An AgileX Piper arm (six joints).
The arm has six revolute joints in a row. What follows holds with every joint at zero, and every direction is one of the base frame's. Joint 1 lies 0.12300 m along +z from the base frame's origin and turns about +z. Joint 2 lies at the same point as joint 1 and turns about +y. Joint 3 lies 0.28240 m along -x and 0.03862 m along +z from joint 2 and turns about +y. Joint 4 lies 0.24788 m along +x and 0.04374 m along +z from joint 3 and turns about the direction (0.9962, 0, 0.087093). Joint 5 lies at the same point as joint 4 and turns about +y. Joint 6 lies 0.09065 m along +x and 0.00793 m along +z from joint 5 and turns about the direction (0.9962, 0, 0.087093). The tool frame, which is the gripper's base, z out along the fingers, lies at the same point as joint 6; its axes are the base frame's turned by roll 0.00, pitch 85.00 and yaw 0.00 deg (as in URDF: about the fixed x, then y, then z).
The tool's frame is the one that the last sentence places.
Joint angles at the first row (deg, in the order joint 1, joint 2, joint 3, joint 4, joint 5, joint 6):
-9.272, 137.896, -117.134, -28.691, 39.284, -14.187
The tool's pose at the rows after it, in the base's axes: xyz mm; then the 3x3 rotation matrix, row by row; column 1 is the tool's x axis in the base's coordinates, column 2 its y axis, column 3 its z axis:
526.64 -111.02 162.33; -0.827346 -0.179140 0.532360; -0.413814 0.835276 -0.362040; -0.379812 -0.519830 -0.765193
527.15 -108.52 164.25; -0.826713 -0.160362 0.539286; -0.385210 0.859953 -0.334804; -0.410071 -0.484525 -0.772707
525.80 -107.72 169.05; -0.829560 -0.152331 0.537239; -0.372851 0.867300 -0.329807; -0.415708 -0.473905 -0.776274
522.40 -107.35 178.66; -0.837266 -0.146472 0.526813; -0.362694 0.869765 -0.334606; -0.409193 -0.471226 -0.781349
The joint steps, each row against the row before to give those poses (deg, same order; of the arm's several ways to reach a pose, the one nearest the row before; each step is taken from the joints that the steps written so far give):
-0.001, 0.768, -0.400, 3.329, 0.061, 0.066
0.000, -0.175, -0.260, 2.768, -0.002, 0.001
0.019, -0.606, -0.002, 0.786, 0.729, 0.055
0.048, -1.199, 0.003, 0.188, 1.823, 0.000

